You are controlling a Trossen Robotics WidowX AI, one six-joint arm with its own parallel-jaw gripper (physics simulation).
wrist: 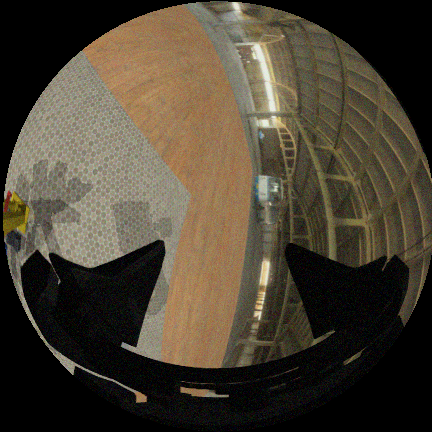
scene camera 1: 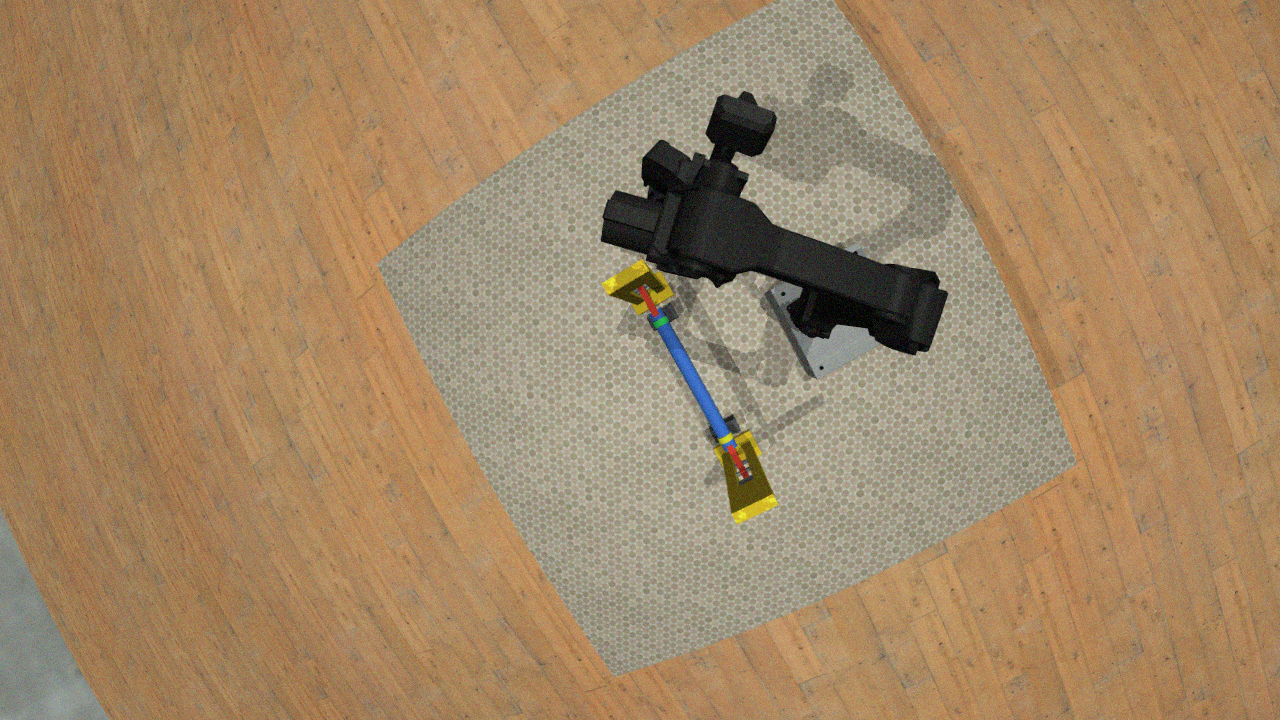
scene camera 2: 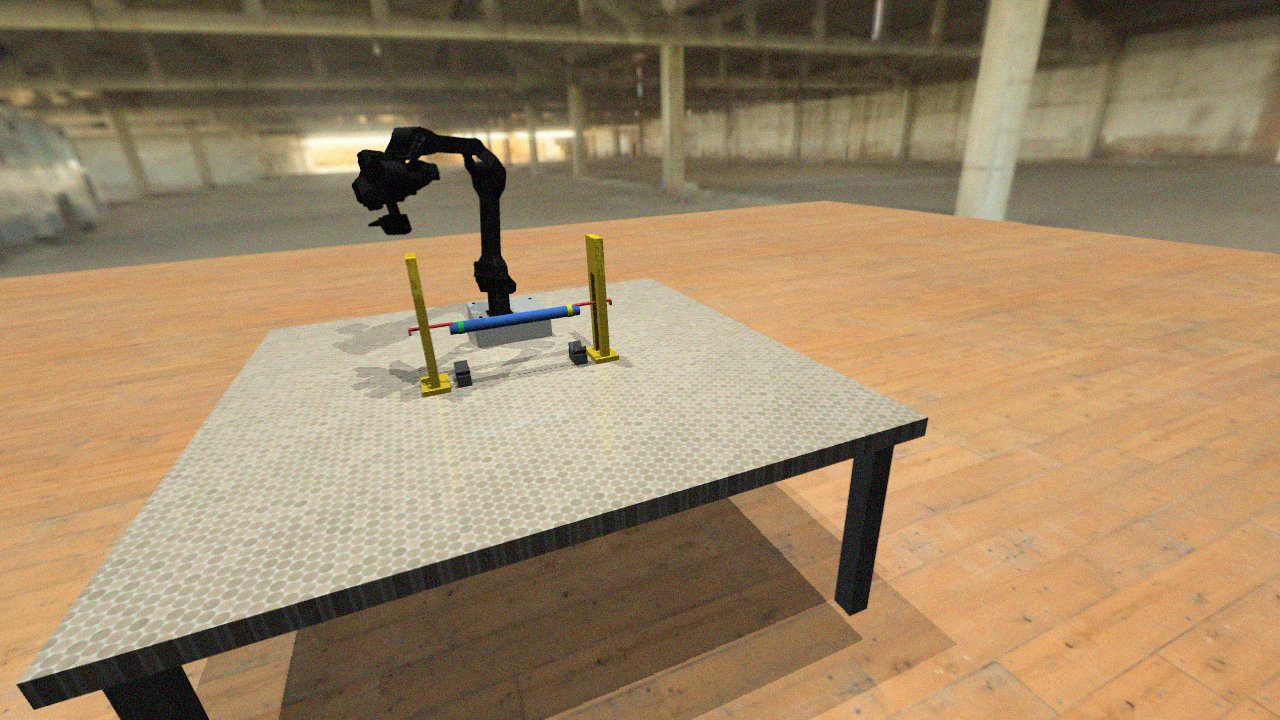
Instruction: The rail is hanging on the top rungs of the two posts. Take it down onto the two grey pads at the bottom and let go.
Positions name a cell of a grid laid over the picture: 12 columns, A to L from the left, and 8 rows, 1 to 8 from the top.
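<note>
There is a yellow post (scene camera 1: F4) in the scene, and I see a further yellow post (scene camera 1: H6) as well. As for my gripper (scene camera 1: G2) (wrist: G5) (scene camera 2: D3), it is open and holds nothing.
</note>
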